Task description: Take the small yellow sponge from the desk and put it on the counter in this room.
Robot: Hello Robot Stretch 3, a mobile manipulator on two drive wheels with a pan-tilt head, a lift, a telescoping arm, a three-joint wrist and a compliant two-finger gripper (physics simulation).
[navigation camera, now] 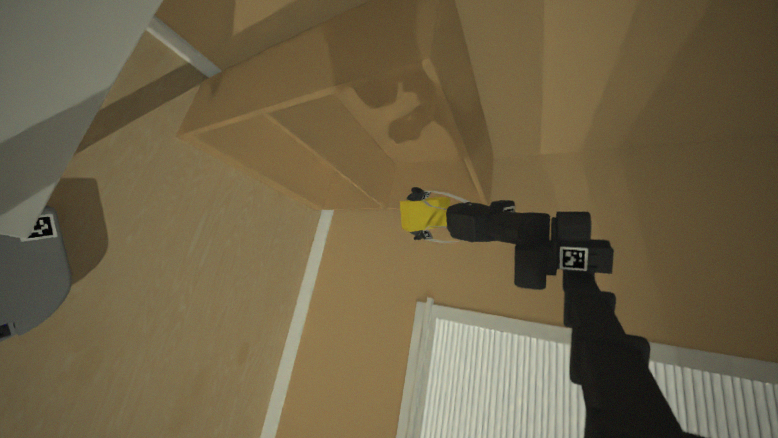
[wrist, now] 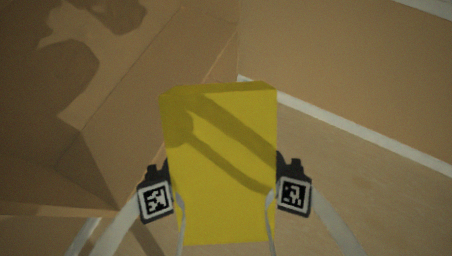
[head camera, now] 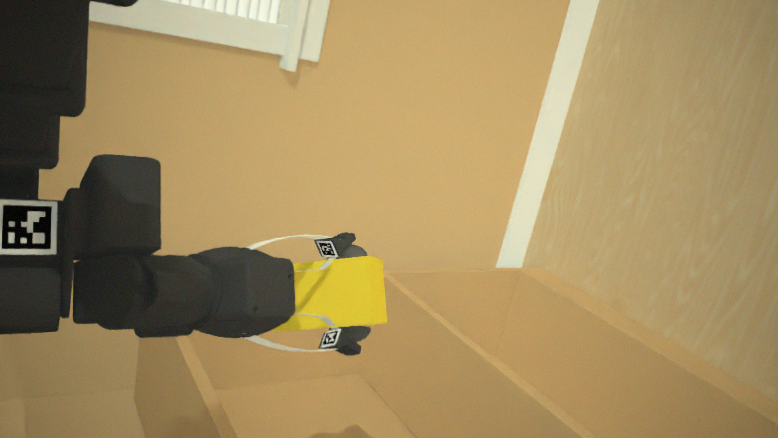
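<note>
The yellow sponge (head camera: 348,293) (navigation camera: 416,215) (wrist: 225,145) is a plain yellow block between the two fingertips. My gripper (head camera: 352,294) (navigation camera: 420,216) (wrist: 224,166) is shut on it, with one fingertip against each long side. The sponge sticks out past the fingertips. In the head and navigation views it is held up in the air near the open wooden shelf unit (head camera: 479,348) (navigation camera: 304,105). The gripper body hides the sponge's rear end in the head view. I cannot make out a desk or a counter in these views.
The shelf unit stands against the tan wall (head camera: 424,119) (navigation camera: 348,304), with inner dividers. A window with white blinds (head camera: 239,8) (navigation camera: 500,375) is on that wall. White baseboard (head camera: 547,136) (navigation camera: 299,321) runs along the wooden floor (head camera: 680,163) (navigation camera: 217,304). My base (navigation camera: 32,282) shows at the left.
</note>
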